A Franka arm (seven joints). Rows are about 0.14 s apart.
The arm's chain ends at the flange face. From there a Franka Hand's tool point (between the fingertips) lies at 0.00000 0.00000 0.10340 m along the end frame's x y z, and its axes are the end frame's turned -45 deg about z.
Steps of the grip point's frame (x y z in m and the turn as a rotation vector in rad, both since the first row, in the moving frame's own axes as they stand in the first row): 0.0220 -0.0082 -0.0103 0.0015 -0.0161 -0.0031; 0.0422 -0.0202 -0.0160 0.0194 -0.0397 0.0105; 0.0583 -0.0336 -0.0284 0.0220 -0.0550 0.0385; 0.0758 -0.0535 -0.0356 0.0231 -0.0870 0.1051; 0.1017 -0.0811 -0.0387 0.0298 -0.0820 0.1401; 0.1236 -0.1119 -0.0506 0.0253 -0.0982 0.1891
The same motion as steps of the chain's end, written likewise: 0.0110 -0.0224 -0.0103 -0.0103 -0.0124 -0.0031; 0.0199 -0.0456 -0.0159 -0.0144 -0.0418 0.0105; 0.0231 -0.0673 -0.0282 -0.0233 -0.0544 0.0385; 0.0240 -0.0957 -0.0352 -0.0452 -0.0779 0.1051; 0.0230 -0.1325 -0.0383 -0.0369 -0.0791 0.1401; 0.0177 -0.1710 -0.0501 -0.0515 -0.0873 0.1891
